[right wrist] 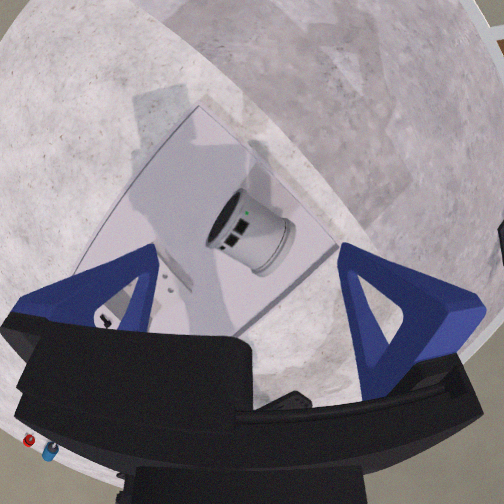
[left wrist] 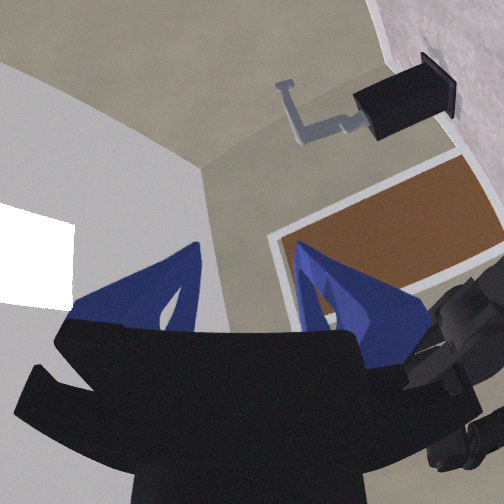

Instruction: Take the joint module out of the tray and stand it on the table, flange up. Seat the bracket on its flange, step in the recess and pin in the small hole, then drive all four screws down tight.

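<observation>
In the right wrist view the joint module (right wrist: pixel 250 234), a short grey cylinder with a dark end face and two dark ports, lies on its side in the pale tray (right wrist: pixel 200 230). My right gripper (right wrist: pixel 250 270) hangs above the tray, blue fingers wide open and empty, with the module between and beyond the fingertips. A grey bracket part with a dark screw (right wrist: pixel 112 312) shows behind the left finger. My left gripper (left wrist: pixel 247 280) is open and empty, pointing up toward the walls and away from the table.
The tray lies on a round mottled grey table (right wrist: pixel 350 125). Red and blue knobs (right wrist: pixel 40 445) sit at the table's edge. The left wrist view shows a wall-mounted black camera (left wrist: pixel 405 97), a brown framed panel (left wrist: pixel 400 225) and part of the other arm (left wrist: pixel 465 340).
</observation>
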